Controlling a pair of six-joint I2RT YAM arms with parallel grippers.
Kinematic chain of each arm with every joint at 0, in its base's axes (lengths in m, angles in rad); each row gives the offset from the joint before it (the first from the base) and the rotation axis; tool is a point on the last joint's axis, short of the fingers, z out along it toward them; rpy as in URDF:
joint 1: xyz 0 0 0.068 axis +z
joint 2: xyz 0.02 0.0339 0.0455 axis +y
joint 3: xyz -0.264 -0.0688 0 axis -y
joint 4: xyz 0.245 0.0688 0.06 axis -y
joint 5: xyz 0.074 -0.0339 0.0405 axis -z
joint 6: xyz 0.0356 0 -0.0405 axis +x
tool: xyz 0 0 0 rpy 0 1.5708 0
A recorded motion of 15 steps. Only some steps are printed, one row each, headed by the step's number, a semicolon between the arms.
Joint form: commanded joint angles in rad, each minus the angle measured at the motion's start. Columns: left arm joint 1, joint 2, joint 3, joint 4, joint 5, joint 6; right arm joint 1, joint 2, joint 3, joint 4, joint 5, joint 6.
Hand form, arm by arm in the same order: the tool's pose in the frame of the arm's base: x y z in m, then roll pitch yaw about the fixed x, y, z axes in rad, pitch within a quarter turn. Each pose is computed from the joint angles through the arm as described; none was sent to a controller.
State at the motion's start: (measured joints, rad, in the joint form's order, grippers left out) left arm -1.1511 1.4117 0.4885 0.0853 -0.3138 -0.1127; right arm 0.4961 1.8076 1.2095 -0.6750 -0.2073 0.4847
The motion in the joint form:
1: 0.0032 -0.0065 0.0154 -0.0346 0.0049 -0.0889; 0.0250 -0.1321 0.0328 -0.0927 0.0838 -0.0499
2: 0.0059 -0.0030 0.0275 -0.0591 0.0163 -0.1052; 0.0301 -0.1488 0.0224 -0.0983 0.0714 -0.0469
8: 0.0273 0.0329 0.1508 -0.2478 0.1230 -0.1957; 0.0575 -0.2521 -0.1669 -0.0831 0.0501 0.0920
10: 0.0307 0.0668 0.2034 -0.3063 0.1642 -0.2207; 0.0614 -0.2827 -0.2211 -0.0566 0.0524 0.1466
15: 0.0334 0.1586 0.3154 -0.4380 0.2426 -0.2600; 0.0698 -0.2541 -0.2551 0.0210 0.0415 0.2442
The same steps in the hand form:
1: 0.1111 -0.2206 0.1379 3.0141 0.7642 2.2611; 0.2881 0.1704 0.2257 2.8712 0.2833 -3.0709
2: 0.1118 -0.2214 0.1385 3.0348 0.7484 2.2823; 0.2835 0.1702 0.2278 2.8592 0.2780 -3.0674
8: 0.1192 -0.2330 0.1506 -3.1128 0.6283 2.3951; 0.2447 0.1578 0.2052 2.8469 0.1668 3.1175
10: 0.1221 -0.2403 0.1530 -3.0751 0.5773 2.4177; 0.2361 0.1537 0.1994 2.8386 0.1543 3.0679
15: 0.1274 -0.2558 0.1523 -3.0314 0.4443 2.4379; 0.2380 0.1581 0.1852 2.8077 0.1289 2.9835

